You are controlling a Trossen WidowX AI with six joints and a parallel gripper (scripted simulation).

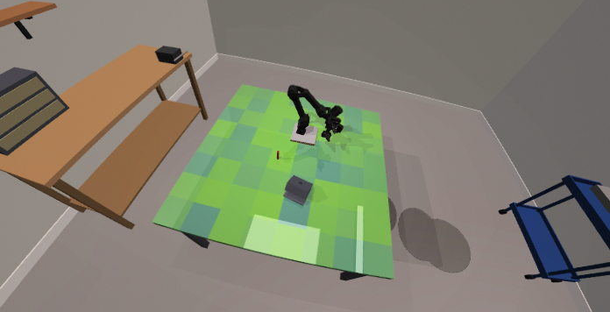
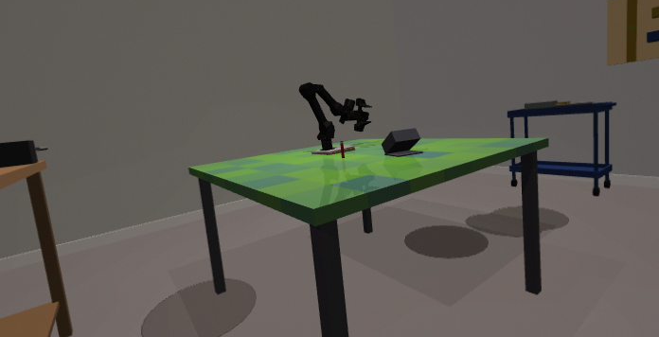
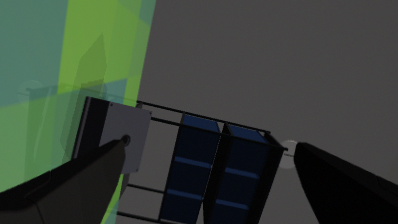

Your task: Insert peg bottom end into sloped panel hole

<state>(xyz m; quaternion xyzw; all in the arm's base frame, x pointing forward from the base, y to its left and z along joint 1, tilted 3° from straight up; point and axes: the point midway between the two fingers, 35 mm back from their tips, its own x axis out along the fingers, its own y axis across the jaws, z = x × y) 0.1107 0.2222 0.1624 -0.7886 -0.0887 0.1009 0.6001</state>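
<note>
Right now the dark red round peg is 310 mm to the right of my gripper tip, 140 mm ahead of it and 130 mm below it. The rest, counted from my gripper tip: dark grey sloped panel (330 mm ahead, 130 mm below, 110 mm to the right).
</note>
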